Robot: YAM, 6 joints.
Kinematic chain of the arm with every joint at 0, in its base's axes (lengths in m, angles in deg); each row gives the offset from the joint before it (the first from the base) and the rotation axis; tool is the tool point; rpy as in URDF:
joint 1: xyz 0 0 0.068 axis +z
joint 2: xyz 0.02 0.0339 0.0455 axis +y
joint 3: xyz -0.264 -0.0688 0 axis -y
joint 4: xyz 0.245 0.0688 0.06 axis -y
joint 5: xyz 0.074 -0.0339 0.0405 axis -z
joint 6: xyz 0.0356 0 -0.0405 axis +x
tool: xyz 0 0 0 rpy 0 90 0
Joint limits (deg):
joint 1: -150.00..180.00
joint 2: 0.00..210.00
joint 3: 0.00..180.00
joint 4: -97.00..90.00
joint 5: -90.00..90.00
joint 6: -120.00..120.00
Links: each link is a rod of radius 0.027 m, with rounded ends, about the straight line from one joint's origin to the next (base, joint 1, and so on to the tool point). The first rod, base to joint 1, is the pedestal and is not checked.
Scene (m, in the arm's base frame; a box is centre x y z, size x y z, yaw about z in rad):
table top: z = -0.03
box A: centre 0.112 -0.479 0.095 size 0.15 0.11 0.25 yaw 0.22
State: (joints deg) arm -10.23 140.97 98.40 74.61 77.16 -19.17
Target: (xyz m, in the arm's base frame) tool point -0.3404 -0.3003 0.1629
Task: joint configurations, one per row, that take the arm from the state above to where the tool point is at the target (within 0.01 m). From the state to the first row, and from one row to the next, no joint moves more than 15 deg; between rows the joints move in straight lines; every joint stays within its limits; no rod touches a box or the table.
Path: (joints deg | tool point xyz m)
1: -23.73 137.88 99.37 74.02 73.89 -17.71 | 0.4560 -0.2378 0.2337
2: -37.23 134.79 100.35 73.43 70.62 -16.26 | 0.3847 -0.3345 0.2658
3: -50.73 131.70 101.32 72.84 67.35 -14.80 | 0.2923 -0.4095 0.2977
4: -64.22 128.62 102.29 72.25 64.08 -13.35 | 0.1857 -0.4581 0.3292
5: -77.72 125.53 103.27 71.66 60.82 -11.89 | 0.0722 -0.4779 0.3604
6: -91.22 122.44 104.24 71.07 57.55 -10.44 | -0.0400 -0.4685 0.3910
7: -105.52 125.77 94.45 73.86 66.22 -13.35 | -0.1598 -0.4537 0.3113
8: -119.81 129.10 84.66 76.65 74.89 -16.26 | -0.2654 -0.3941 0.2341
9: -134.11 132.42 74.87 79.45 83.56 -19.17 | -0.3404 -0.3003 0.1629

